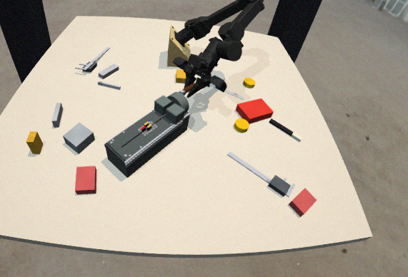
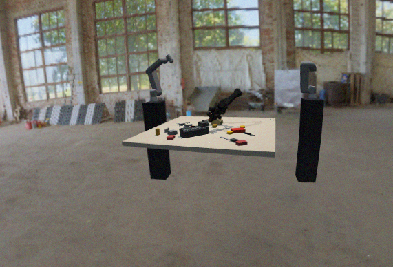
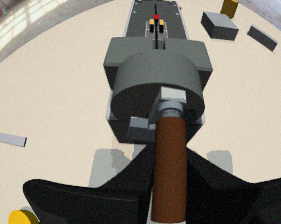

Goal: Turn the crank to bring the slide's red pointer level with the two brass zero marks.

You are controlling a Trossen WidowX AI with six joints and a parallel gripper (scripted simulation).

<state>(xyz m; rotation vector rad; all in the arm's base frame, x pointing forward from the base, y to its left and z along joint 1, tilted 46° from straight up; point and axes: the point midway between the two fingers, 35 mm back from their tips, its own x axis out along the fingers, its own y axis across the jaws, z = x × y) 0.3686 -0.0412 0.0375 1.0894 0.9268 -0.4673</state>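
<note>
Now: gripper tip 10 mm below the crank. Round my gripper tip: brown handle (10 mm behind, 10 mm to the left, 20 mm above); grey bar (150 mm behind, 200 mm to the left, 90 mm below); red pointer (120 mm ahead, 130 mm to the right, 10 mm below).
</note>
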